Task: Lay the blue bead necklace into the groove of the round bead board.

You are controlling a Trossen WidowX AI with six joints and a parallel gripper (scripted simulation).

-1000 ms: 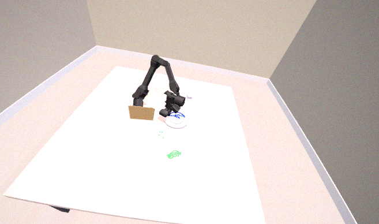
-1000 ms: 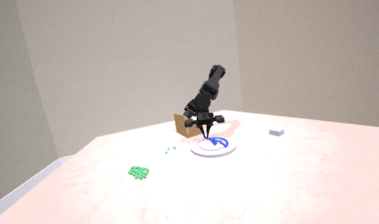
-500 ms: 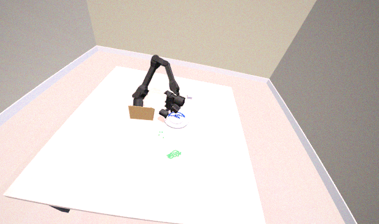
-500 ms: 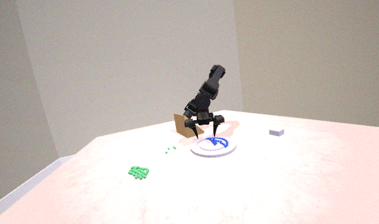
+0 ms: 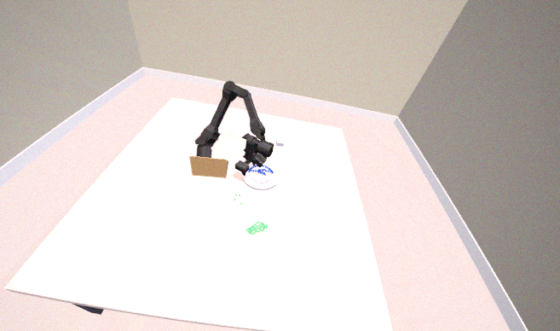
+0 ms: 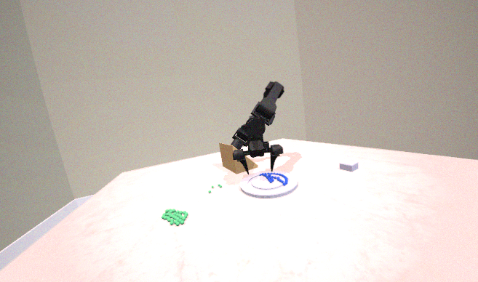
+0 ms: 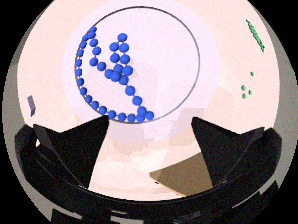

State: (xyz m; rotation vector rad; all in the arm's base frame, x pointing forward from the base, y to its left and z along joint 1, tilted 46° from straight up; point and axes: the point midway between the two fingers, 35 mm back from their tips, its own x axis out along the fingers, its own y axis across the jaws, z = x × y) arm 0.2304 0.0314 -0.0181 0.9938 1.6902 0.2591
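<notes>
Now: the round white bead board 60 mm ahead of my gripper tip, 10 mm to the right of it and 10 mm below it. The rest, counted from my gripper tip: small grey block 170 mm ahead, 280 mm to the left, 10 mm below.
</notes>
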